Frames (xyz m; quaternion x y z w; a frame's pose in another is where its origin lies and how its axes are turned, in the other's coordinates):
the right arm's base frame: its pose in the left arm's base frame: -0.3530 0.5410 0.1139 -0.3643 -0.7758 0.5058 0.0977
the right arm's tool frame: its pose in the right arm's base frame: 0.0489 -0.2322 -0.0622 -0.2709 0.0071 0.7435 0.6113
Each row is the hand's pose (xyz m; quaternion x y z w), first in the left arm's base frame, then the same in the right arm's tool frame.
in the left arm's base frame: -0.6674 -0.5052 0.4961 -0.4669 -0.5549 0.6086 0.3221
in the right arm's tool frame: -0.6925 0.4148 0.7514 0.5714 -0.0893 -0.6054 0.5469
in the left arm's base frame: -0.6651 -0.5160 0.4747 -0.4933 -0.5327 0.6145 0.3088
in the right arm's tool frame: -0.6835 0.4091 0.7730 0.5769 -0.1033 -0.5782 0.5676
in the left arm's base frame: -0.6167 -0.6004 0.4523 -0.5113 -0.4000 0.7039 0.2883
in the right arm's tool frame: -0.6724 0.4670 0.8535 0.6201 -0.2357 -0.4952 0.5610
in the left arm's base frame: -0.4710 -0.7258 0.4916 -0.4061 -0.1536 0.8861 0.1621
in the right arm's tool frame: -0.6440 0.6459 0.9289 0.5759 -0.5485 -0.3798 0.4725
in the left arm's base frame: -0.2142 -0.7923 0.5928 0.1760 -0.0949 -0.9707 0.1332
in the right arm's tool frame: -0.5460 0.9122 0.9197 0.3074 -0.8597 -0.2365 0.3325
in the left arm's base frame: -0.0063 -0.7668 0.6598 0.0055 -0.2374 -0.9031 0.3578
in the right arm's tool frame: -0.4245 1.0850 0.8583 0.0524 -0.9671 -0.1105 0.2232
